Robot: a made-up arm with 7 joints.
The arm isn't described. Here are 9 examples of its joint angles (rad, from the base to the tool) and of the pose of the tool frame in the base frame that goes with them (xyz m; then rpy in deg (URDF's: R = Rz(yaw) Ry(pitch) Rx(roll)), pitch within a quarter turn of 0, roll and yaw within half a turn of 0).
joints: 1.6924 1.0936 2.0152 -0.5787 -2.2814 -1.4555 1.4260
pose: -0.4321 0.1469 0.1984 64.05 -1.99 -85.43
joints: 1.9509 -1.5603 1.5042 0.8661 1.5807 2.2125 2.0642
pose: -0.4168 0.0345 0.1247 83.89 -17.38 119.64
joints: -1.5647 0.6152 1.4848 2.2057 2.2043 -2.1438 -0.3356
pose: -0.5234 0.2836 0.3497 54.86 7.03 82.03
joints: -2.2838 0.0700 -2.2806 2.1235 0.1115 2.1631 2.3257
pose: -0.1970 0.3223 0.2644 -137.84 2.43 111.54
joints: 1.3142 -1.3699 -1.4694 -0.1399 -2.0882 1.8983 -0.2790
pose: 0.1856 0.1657 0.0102 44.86 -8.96 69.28
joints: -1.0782 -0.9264 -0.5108 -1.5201 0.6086 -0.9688 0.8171
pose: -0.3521 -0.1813 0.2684 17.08 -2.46 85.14
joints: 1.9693 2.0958 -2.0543 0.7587 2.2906 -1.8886 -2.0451
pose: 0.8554 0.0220 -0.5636 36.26 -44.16 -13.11
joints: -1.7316 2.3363 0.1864 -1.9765 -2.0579 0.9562 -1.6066
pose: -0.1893 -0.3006 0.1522 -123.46 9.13 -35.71
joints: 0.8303 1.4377 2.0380 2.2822 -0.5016 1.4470 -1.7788
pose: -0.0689 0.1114 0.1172 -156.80 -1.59 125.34
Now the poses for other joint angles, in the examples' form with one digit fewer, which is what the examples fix.
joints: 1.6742 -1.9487 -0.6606 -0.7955 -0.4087 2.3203 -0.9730
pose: -0.081 -0.087 -0.146 31.5 57.5 105.7
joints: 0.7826 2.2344 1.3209 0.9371 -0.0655 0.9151 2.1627
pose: -0.435 -0.198 -0.007 118.8 -47.7 59.0
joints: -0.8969 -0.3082 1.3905 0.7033 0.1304 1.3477 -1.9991
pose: 0.119 -0.079 -0.061 -18.3 -39.0 -86.8
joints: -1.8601 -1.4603 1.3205 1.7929 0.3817 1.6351 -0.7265
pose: 0.101 0.062 -0.036 152.8 24.3 41.7
